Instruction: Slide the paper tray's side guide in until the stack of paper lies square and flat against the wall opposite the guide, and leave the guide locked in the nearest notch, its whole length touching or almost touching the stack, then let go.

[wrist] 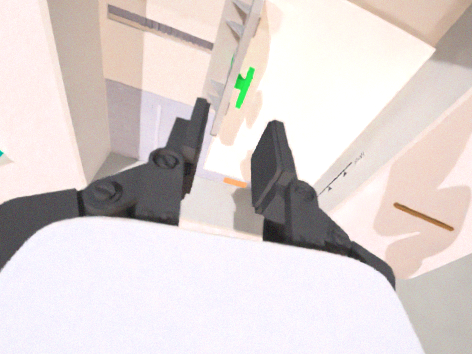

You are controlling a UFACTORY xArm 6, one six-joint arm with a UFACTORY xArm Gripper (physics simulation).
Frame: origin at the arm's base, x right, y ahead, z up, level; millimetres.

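Seen in the pictures: gripper, fingertip midpoint: (232, 131).
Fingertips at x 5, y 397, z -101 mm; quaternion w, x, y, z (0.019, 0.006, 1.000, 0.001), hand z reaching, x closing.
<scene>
Offsets run from my fingertips to a thing's middle. "*": to the spot under its first point.
The side guide {* dy -10, dx +6, dz -66 mm} (234, 65), a grey upright plate with triangular ribs on its left face, runs from the top edge down to the left fingertip. A green tab {dy +5, dx -6, dz -69 mm} (244, 87) is at its right face. The white paper stack {dy +38, dx -72, dz -115 mm} (340, 85) lies to the right of the guide, its right edge along the foot of the tray's grey wall (395, 105). The guide is close along the stack's left side; whether they touch, and whether the guide is locked, I cannot tell. My gripper (232, 131) is partly open and empty, above the guide's near end, its right finger over the stack.
A dark slot {* dy +4, dx +81, dz -139 mm} (160, 27) crosses the tray floor left of the guide. An orange mark {* dy +176, dx -47, dz -126 mm} (235, 182) shows beyond the stack's near edge. Another tray wall (80, 90) stands at the left. A brown stick {dy +163, dx -423, dz -142 mm} (424, 216) lies outside the tray at the right.
</scene>
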